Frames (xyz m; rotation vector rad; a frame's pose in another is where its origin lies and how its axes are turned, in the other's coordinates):
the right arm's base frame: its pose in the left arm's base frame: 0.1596 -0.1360 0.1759 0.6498 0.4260 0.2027
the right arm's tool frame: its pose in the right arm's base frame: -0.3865 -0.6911 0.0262 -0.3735 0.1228 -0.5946
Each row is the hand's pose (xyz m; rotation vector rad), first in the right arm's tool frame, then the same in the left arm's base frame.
Working: the right arm's tool frame: its pose in the left arm's base frame: -0.1396 -0.8105 -0.1126 0.1263 0.6613 -0.2422

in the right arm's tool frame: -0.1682 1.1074 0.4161 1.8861 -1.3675 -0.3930
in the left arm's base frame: 0.2685 0.2079 0.3609 1.4784 -1.1216 -1.1328
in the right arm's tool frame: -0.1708 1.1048 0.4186 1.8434 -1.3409 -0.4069
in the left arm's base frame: 0.2673 0.2053 0.3643 1.4442 -1.0801 -1.1378
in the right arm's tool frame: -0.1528 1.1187 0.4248 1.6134 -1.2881 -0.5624
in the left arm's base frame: 0.2884 0.2143 0.3586 1.2106 -0.9537 -1.2285
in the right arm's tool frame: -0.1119 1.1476 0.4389 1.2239 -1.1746 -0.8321
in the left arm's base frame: 0.3355 0.2320 0.3453 0.8054 -0.7362 -1.3809
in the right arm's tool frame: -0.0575 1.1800 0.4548 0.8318 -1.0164 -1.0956
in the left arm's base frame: 0.3949 0.2503 0.3253 0.3923 -0.4971 -1.5203
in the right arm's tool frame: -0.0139 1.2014 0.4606 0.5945 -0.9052 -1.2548
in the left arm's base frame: 0.4371 0.2618 0.3036 0.1371 -0.3483 -1.6007
